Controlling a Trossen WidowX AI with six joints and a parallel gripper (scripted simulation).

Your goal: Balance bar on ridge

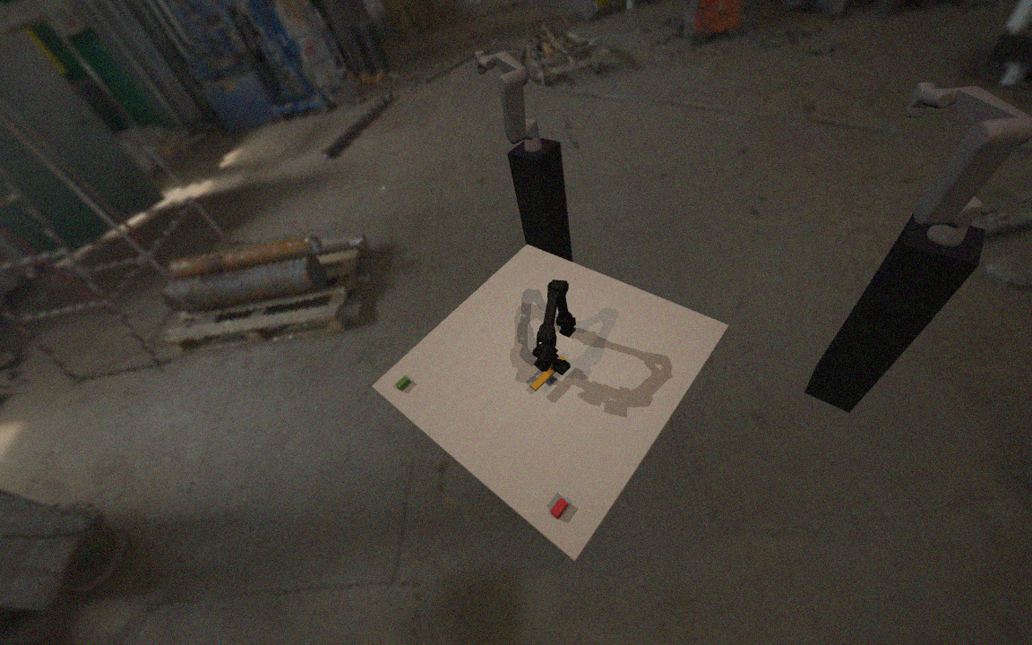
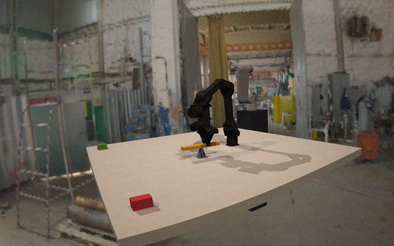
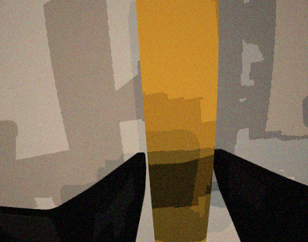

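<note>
Right now the bar is 3 cm ahead of my gripper tip. Round my gripper tip: green block: 61 cm to the right, 48 cm ahead, 4 cm below; red block: 48 cm ahead, 39 cm to the left, 4 cm below.
</note>
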